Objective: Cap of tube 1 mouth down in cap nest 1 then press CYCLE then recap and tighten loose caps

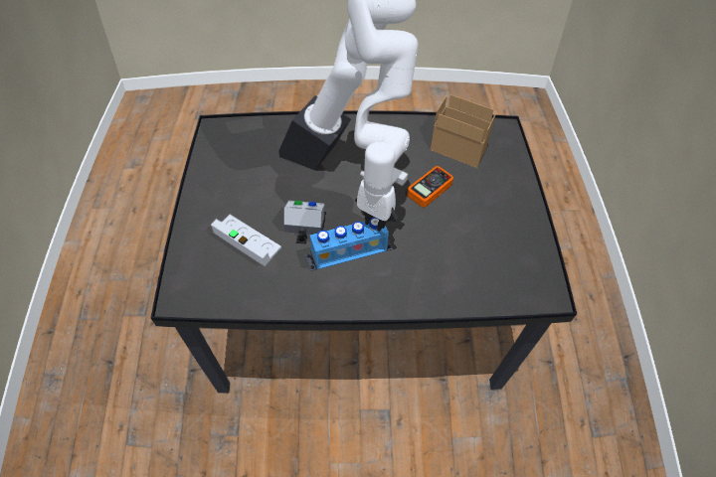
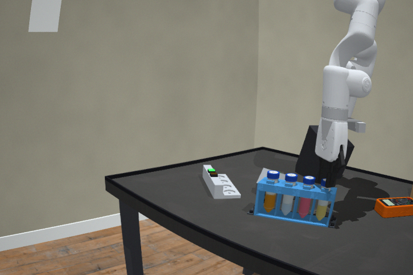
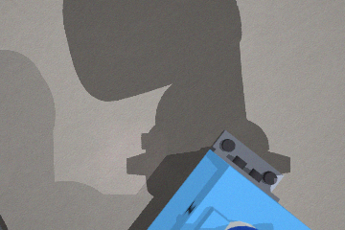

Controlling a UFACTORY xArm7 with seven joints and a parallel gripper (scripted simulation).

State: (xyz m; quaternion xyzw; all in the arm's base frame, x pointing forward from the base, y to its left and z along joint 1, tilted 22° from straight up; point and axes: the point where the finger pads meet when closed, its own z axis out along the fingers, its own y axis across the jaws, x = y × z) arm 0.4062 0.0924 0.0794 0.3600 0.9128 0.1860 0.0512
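Now: the cap 1 10 mm below my hand. Round my hand: grey key housing: 200 mm to the right, 120 mm behind, 80 mm below.
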